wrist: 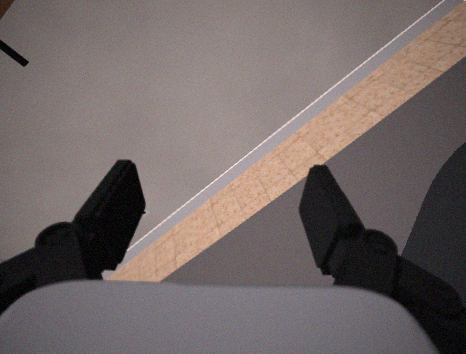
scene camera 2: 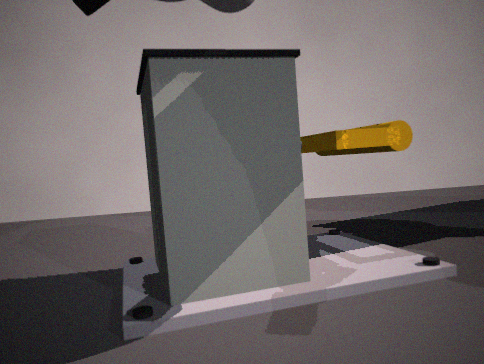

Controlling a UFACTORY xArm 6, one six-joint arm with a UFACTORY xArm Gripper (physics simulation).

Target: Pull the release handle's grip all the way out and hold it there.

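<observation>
The release handle's yellow grip (scene camera 2: 372,138) sticks out to the right from behind a tall grey-green housing (scene camera 2: 227,165) with a black top in the scene view. The housing hides where the handle enters it, so how far the grip is out cannot be told. The grip does not show in the wrist view. My gripper (wrist: 222,185) is open in the wrist view, with its two black fingers wide apart and nothing between them. At the top edge of the scene view, dark parts of the arm show above the housing, apart from the grip.
The housing stands on a pale base plate (scene camera 2: 395,272) with dark bolts at its corners. Shadows fall on the surface around it. In the wrist view a grey wall, a strip of tan tiled floor (wrist: 295,155) and a dark grey surface (wrist: 240,255) show beyond the fingers.
</observation>
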